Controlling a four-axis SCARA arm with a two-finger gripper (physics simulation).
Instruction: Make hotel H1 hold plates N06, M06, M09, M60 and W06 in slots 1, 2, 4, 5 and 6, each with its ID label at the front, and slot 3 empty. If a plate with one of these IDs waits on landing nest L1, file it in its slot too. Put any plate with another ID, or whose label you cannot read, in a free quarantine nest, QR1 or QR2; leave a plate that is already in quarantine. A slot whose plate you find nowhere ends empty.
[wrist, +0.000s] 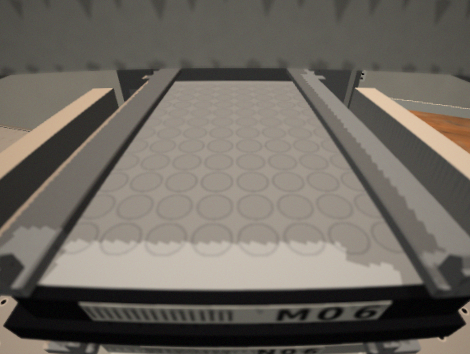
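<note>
Plate M06 (225, 195) lies level between the two side rails of a hotel slot, with its ID label (235, 312) facing the camera at the front. My gripper (234, 108) is shut on plate M06, one finger along each side. The left rail (107, 135) and the right rail (367, 135) of hotel H1 run beside the plate. Whether the plate rests on its supports cannot be told. Directly below, a second label (287, 350), cut off by the lower frame edge, appears to read N06. The slot number does not show.
A broad grey surface (235, 35) spans the top of the view, close above the plate, and hides what lies behind it. Below the plate, parts of lower slot supports (392, 347) show at the bottom edge. Brown wooden floor (447, 129) shows at the right.
</note>
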